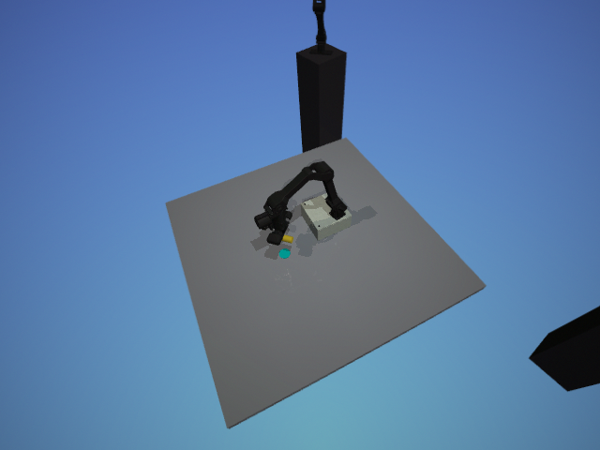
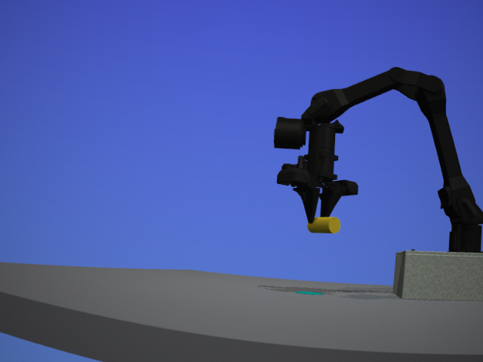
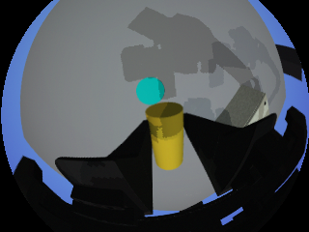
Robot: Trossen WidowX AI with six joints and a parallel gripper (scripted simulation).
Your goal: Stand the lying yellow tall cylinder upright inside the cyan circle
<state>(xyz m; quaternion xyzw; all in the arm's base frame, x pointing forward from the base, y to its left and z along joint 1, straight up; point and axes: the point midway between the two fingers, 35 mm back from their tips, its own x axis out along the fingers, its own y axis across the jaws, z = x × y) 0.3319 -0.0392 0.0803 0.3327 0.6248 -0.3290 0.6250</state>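
Right now my gripper tip is 14 cm above the cyan circle. The rest, counted from my gripper tip: yellow cylinder (1 cm behind, 2 cm to the left).
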